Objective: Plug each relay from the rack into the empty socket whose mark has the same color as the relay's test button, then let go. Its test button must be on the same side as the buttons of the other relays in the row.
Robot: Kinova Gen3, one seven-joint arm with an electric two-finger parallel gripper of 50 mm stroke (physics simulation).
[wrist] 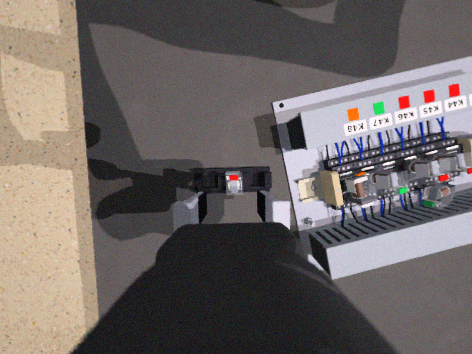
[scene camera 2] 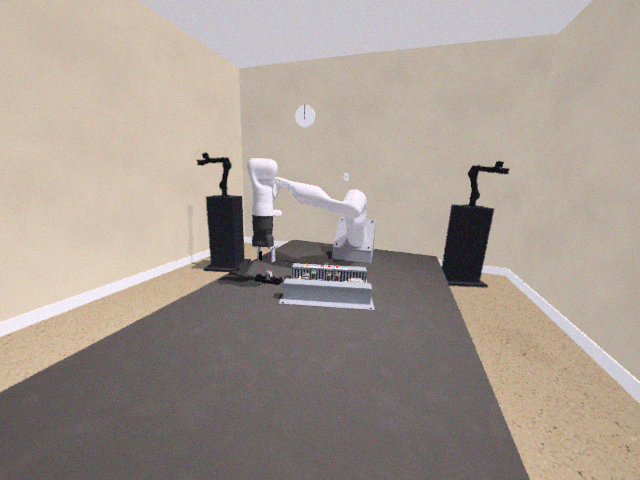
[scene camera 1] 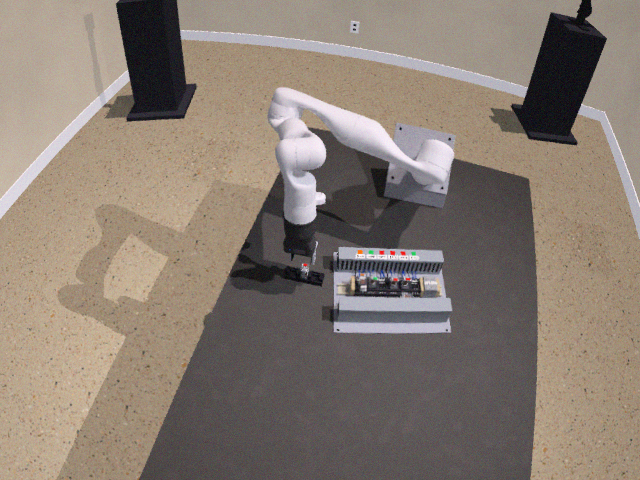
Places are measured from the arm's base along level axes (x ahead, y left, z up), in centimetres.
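Pixels of known places: gripper, between the fingertips: (wrist: 232, 202) (scene camera 2: 266, 260) (scene camera 1: 302, 259); arm's base, origin of its link: (scene camera 2: 356, 239).
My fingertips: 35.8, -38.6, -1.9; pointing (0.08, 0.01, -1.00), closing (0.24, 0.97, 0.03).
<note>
Ahead of a thing's pixels: the offset from my fingertips to its middle, as dx, dy, dz. "spot": to the spot under its first point.
A clear relay {-1.0, +0.7, -6.5} (scene camera 1: 305, 270) (scene camera 2: 269, 272) (wrist: 234, 185) with a red test button stands upright in the black rack {-1.0, +0.7, -8.0} (scene camera 1: 316, 279) (scene camera 2: 275, 280) (wrist: 265, 173). My gripper (scene camera 1: 303, 257) (scene camera 2: 266, 257) (wrist: 232, 202) is open and empty, above the rack. In the wrist view, the K48 relay {+3.8, +16.1, -4.6} (wrist: 359, 188) has its orange button toward the labels. The K47 relay {+3.5, +18.9, -3.9} (wrist: 384, 180) has its green button away from them, as do the K45 relay {+3.6, +24.7, -4.4} (wrist: 422, 167) and K44 relay {+3.6, +27.9, -4.3} (wrist: 447, 162) with red buttons. K46 looks empty. A loose relay {+8.2, +27.9, -5.9} (wrist: 438, 195) with a green button lies tipped beside the row.
The grey panel (scene camera 1: 341, 327) (scene camera 2: 289, 303) (wrist: 287, 165) is right of the rack. Its slotted ducts {spot: +13.2, +23.1, -2.9} (scene camera 1: 392, 308) (wrist: 400, 250) stand up on both sides of the row. Terminal blocks {+5.1, +34.8, -4.5} (scene camera 1: 430, 286) are at the row's right end. In the wrist view the panel's right part is cut off.
</note>
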